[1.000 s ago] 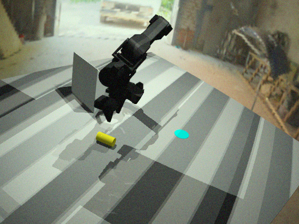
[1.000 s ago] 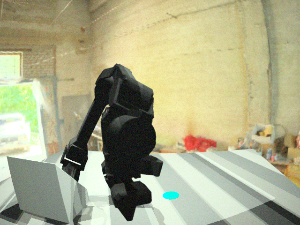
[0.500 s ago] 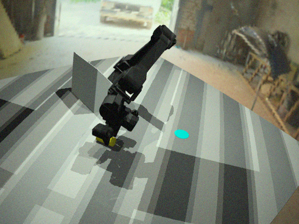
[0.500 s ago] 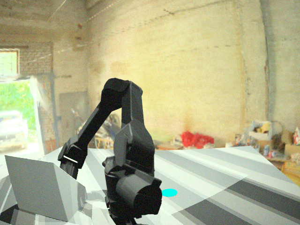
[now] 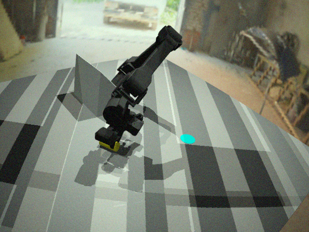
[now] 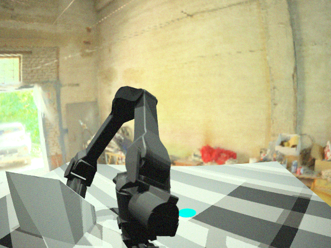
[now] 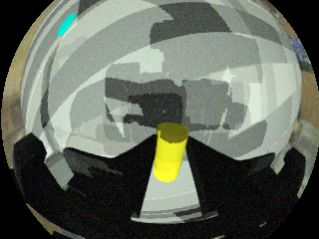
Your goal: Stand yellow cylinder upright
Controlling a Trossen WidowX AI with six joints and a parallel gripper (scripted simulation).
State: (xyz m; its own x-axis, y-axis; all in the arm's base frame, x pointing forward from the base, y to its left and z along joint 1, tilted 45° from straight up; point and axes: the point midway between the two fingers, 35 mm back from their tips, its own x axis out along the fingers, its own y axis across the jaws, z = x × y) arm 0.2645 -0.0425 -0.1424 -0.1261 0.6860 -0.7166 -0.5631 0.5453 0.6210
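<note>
The cyan circle lies 30 cm to the left of my gripper tip, 4 cm ahead of it and 2 cm below it. The rest, counted from my gripper tip: yellow cylinder 2 cm behind, 1 cm to the right.
</note>
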